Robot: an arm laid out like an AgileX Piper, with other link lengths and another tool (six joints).
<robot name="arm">
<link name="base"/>
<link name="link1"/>
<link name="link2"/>
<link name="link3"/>
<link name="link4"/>
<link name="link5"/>
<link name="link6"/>
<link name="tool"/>
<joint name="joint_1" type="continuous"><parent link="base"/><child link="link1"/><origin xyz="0 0 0.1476"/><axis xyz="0 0 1"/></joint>
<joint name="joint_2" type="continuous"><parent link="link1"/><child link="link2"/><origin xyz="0 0 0"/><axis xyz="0 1 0"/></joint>
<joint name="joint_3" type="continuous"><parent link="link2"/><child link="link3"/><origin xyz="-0.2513 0 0.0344"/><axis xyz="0 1 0"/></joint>
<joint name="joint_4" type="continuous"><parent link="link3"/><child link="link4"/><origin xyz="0.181 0 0.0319"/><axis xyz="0.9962 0 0.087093"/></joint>
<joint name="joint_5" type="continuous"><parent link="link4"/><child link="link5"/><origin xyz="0 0 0"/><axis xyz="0 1 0"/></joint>
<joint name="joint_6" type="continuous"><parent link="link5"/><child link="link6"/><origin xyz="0.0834 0 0.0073"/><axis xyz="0.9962 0 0.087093"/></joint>
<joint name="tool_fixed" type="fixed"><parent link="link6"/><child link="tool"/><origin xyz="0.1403 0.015 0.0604" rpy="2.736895 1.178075 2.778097"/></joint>
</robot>
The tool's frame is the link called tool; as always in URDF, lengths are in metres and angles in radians. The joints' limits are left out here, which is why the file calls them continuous.
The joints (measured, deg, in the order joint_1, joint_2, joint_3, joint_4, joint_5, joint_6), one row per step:
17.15 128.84 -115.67 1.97 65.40 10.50
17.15 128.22 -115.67 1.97 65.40 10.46
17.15 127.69 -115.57 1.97 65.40 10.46
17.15 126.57 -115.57 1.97 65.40 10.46
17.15 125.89 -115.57 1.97 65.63 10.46
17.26 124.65 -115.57 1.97 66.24 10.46
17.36 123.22 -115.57 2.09 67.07 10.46
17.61 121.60 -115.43 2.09 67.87 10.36
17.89 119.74 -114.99 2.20 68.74 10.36
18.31 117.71 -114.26 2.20 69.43 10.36
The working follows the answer.
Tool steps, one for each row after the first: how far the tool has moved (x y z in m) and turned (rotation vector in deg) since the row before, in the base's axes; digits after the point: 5 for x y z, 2 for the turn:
0.00038 0.00015 0.00520 0.17 -0.60 0.04
-0.00005 -0.00002 0.00393 0.13 -0.41 0.00
0.00051 0.00016 0.00940 0.33 -1.07 0.00
-0.00055 -0.00015 0.00522 0.13 -0.43 0.01
-0.00207 0.00038 0.00908 0.19 -0.60 0.13
-0.00307 0.00041 0.01014 0.29 -0.54 0.12
-0.00398 0.00108 0.01088 0.17 -0.66 0.37
-0.00561 0.00109 0.01093 0.27 -0.49 0.31
-0.00649 0.00153 0.01089 0.19 -0.58 0.45

Tool pose at each row, in the base's axes (x y z in m, rotation vector in deg; rounded; the steps above come from the unrounded poses):
0.45546 0.15357 0.10660 -1.44 -168.81 -10.83
0.45584 0.15373 0.11180 -1.31 -169.38 -11.12
0.45579 0.15371 0.11573 -1.25 -169.78 -11.34
0.45629 0.15387 0.12513 -1.11 -170.81 -11.90
0.45574 0.15372 0.13036 -1.04 -171.22 -12.13
0.45367 0.15409 0.13943 -0.77 -171.79 -12.44
0.45060 0.15450 0.14957 -0.49 -172.28 -12.91
0.44661 0.15558 0.16045 0.16 -172.90 -13.18
0.44101 0.15667 0.17138 0.71 -173.33 -13.60
0.43452 0.15819 0.18228 1.47 -173.85 -13.88

